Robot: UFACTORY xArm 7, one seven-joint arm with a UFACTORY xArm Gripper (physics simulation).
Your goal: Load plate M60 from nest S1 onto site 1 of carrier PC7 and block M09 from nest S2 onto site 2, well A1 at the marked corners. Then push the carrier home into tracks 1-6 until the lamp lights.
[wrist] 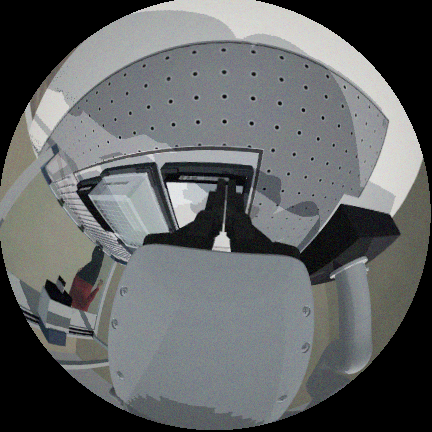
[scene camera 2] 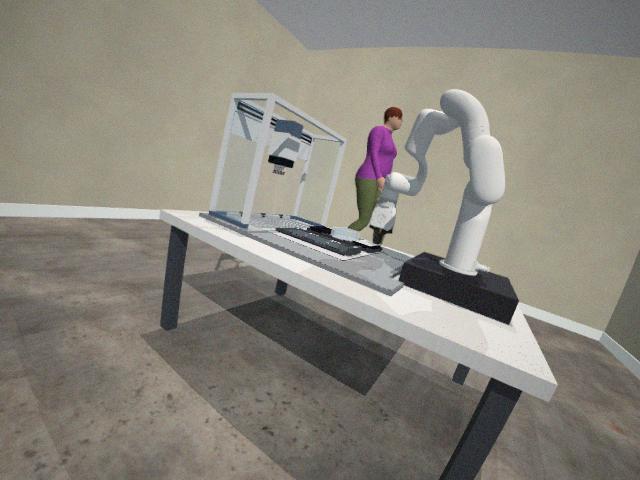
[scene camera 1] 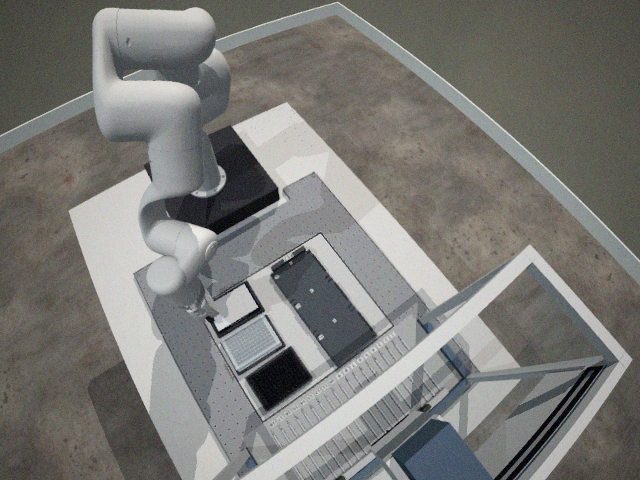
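Seen in the pictures: gripper, between the fingertips: (wrist: 226,191) (scene camera 2: 376,243); arm's base, origin of its link: (wrist: 347,266) (scene camera 2: 457,268) (scene camera 1: 206,180).
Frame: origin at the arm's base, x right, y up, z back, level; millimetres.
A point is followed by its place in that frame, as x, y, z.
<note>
My gripper (scene camera 1: 210,320) @[216, -32, -330] (scene camera 2: 378,240) @[216, -32, -330] (wrist: 226,191) @[216, -32, -330] is shut with nothing between its fingertips, low at the outer edge of a black-rimmed nest (scene camera 1: 258,310) (wrist: 207,170). Inside that nest is a flat white area; I cannot tell whether it is a plate or the surface below. A translucent, pale blue piece of welled labware (scene camera 1: 251,342) @[183, -21, -471] (scene camera 2: 345,234) @[118, -20, -450] (wrist: 132,207) @[223, -7, -426] sits in the middle nest. A black rectangular piece (scene camera 1: 279,378) @[186, -35, -583] lies in the third position. The dark grey carrier (scene camera 1: 330,310) @[-29, -50, -538] (scene camera 2: 320,240) @[-30, -49, -494] lies beside the nests. Nest and labware labels are not readable.
The slatted track deck (scene camera 1: 291,423) @[235, -60, -683] lies beyond the carrier, under a framed enclosure (scene camera 1: 529,254) @[-194, 420, -729] (scene camera 2: 258,165) @[-201, 169, -720]. A blue-grey head (scene camera 1: 439,449) @[87, 400, -797] (scene camera 2: 288,126) @[59, 372, -810] hangs inside the enclosure. The black robot base (scene camera 1: 248,178) @[-106, -4, -77] (scene camera 2: 460,289) @[-176, -27, 8] (wrist: 355,235) @[158, -6, -127] stands at the other end. A person (scene camera 2: 379,155) stands behind the table.
</note>
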